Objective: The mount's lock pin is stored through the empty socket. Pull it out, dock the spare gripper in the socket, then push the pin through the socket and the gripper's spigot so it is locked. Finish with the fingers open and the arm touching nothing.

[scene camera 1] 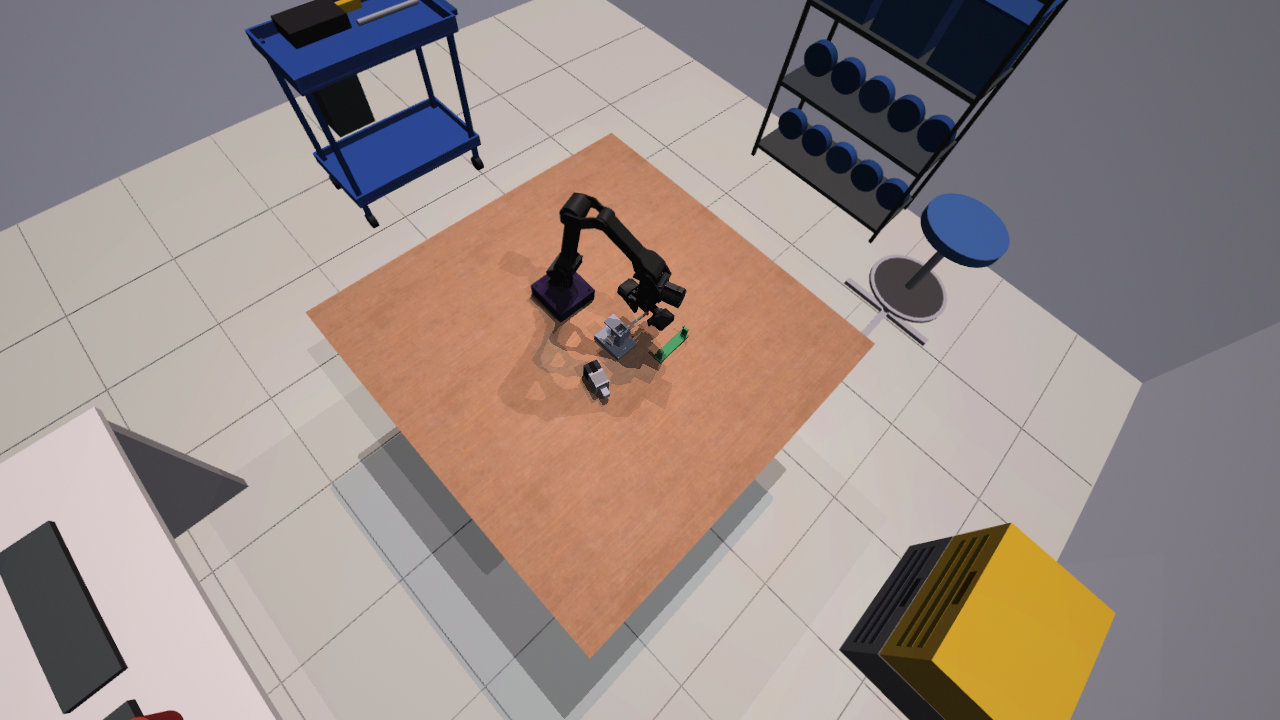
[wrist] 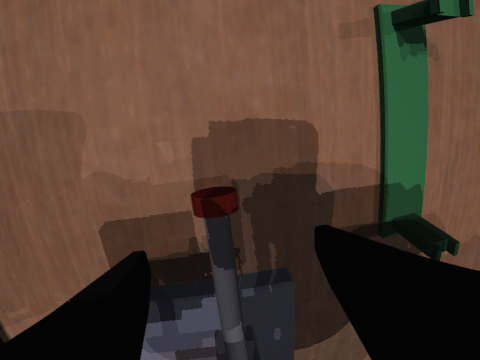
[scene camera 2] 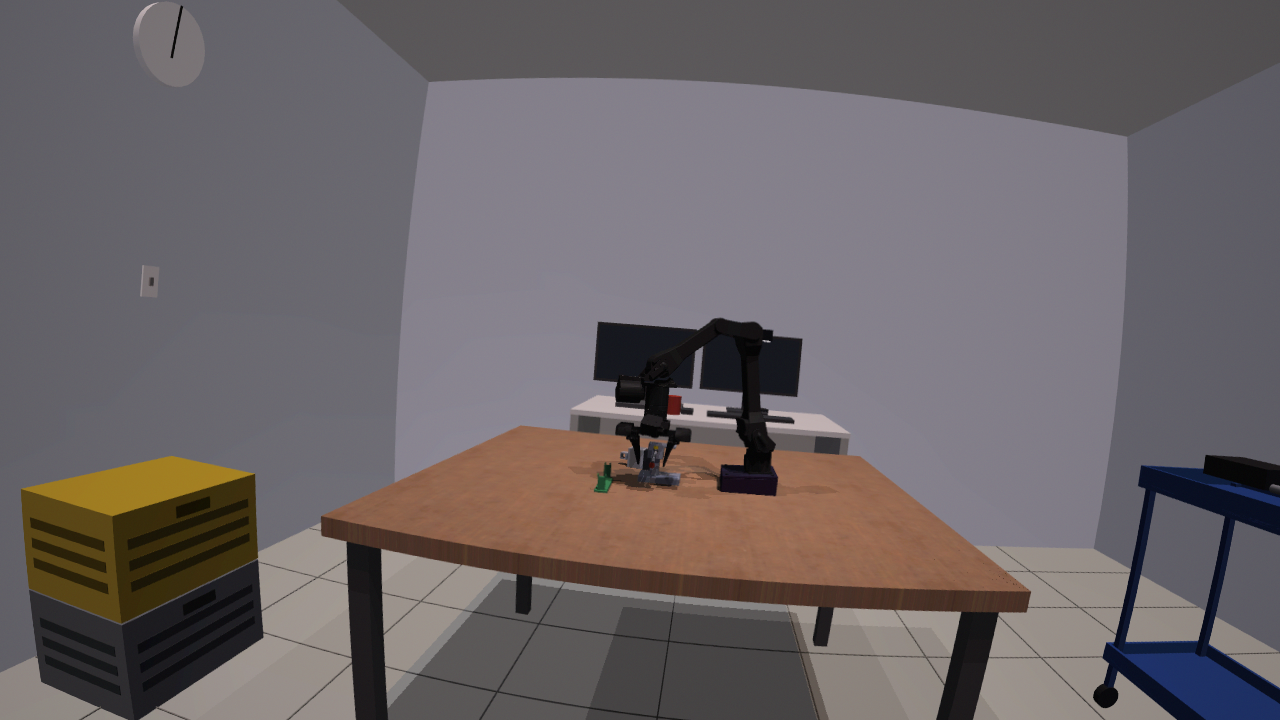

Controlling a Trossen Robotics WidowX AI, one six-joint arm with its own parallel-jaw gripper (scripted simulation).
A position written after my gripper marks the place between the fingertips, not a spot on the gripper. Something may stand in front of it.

My gripper (scene camera 2: 650, 465) is open, with nothing in its grasp. Further things: a green pin cradle (wrist: 402, 53) and a grey mount (scene camera 1: 619, 346).
My gripper shows as well in scene camera 1 (scene camera 1: 642, 318) and in the wrist view (wrist: 232, 250). The grey mount also shows in the wrist view (wrist: 179, 314) and in scene camera 2 (scene camera 2: 653, 476).
